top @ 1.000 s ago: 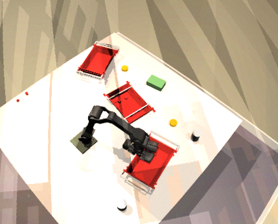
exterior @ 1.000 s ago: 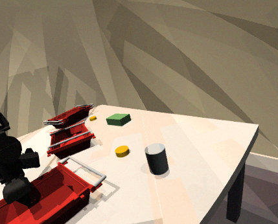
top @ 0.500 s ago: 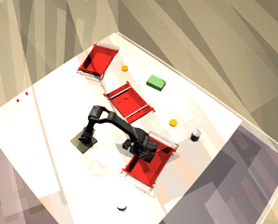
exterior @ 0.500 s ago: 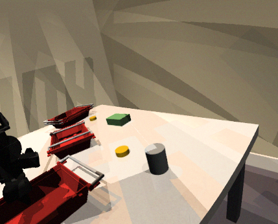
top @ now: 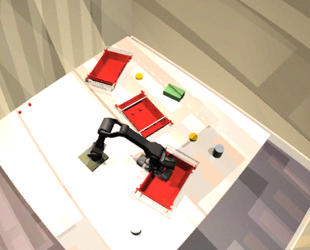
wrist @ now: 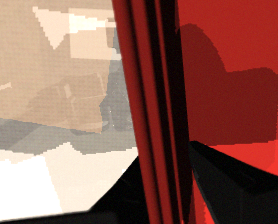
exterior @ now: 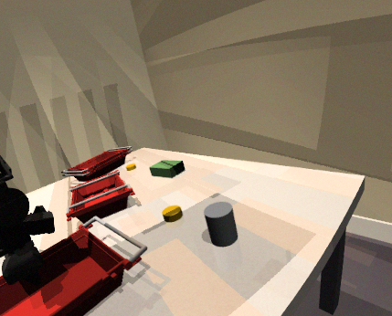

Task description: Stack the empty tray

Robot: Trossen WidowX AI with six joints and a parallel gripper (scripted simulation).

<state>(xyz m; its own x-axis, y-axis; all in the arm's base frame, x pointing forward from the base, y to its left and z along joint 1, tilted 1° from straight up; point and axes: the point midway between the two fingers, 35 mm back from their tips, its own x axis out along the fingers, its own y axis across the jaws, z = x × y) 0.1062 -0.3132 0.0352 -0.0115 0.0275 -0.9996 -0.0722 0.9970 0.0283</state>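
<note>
Right now my gripper tip is 8 cm to the left of the red tray, 3 cm below it and 1 cm short of it. Also, from my gripper tip: green block (54 cm ahead, 23 cm to the left).
</note>
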